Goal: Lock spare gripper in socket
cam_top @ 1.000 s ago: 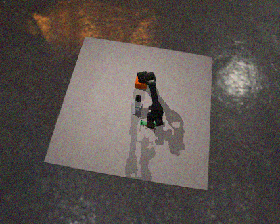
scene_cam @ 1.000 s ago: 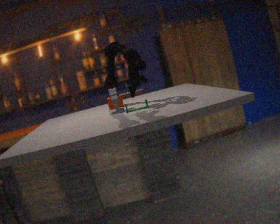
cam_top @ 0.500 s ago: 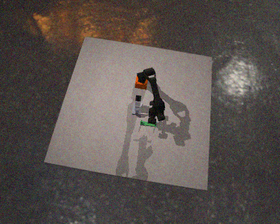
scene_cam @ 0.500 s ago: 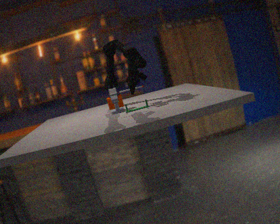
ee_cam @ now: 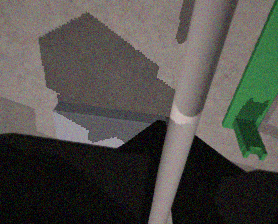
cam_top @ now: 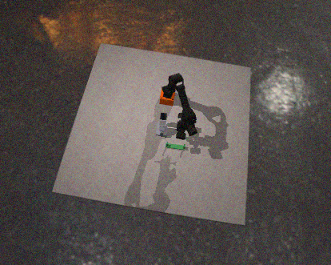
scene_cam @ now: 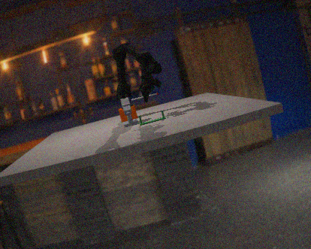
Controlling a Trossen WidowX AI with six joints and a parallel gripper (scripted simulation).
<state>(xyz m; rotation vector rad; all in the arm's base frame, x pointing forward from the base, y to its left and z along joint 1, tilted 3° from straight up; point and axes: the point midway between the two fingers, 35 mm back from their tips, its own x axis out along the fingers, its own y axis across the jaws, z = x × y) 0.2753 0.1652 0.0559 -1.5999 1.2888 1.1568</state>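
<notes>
The mount is 110 mm to the right of my gripper tip and 50 mm below it. From my gripper tip the other things lie so: green pin cradle: 80 mm ahead, 20 mm to the left, 80 mm below; spare gripper: 30 mm behind, 120 mm to the right, 20 mm above.
</notes>
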